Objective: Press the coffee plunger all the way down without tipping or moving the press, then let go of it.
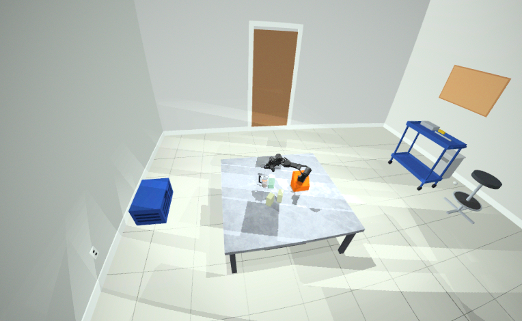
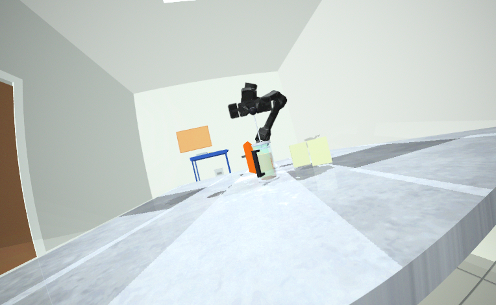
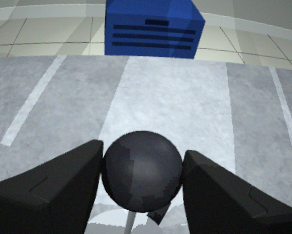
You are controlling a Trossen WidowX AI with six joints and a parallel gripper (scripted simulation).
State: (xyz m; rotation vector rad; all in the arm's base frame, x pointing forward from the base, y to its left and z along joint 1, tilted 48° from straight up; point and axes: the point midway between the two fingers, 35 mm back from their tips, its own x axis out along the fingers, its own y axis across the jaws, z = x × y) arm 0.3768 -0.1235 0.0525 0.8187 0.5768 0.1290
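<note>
Now: the glass coffee press 10 mm to the right of my gripper tip and 140 mm below it. From my gripper tip the other things lie so: pale green bottle: 90 mm behind, 10 mm to the left, 200 mm below.
</note>
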